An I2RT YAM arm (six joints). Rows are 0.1 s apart.
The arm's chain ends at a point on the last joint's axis. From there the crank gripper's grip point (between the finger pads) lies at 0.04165 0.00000 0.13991 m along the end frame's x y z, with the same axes.
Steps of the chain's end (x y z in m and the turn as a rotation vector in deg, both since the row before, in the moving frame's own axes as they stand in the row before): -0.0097, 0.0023, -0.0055, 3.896, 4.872, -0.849; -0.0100, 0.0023, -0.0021, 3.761, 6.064, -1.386; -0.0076, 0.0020, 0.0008, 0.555, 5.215, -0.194; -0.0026, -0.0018, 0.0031, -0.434, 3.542, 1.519; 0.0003, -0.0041, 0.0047, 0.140, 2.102, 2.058
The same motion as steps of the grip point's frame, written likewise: 0.0019, -0.0078, -0.0099, 3.896, 4.872, -0.849; 0.0044, -0.0079, -0.0076, 3.761, 6.064, -1.386; 0.0049, 0.0005, -0.0036, 0.555, 5.215, -0.194; 0.0059, 0.0005, 0.0003, -0.434, 3.542, 1.519; 0.0054, -0.0029, 0.0031, 0.140, 2.102, 2.058
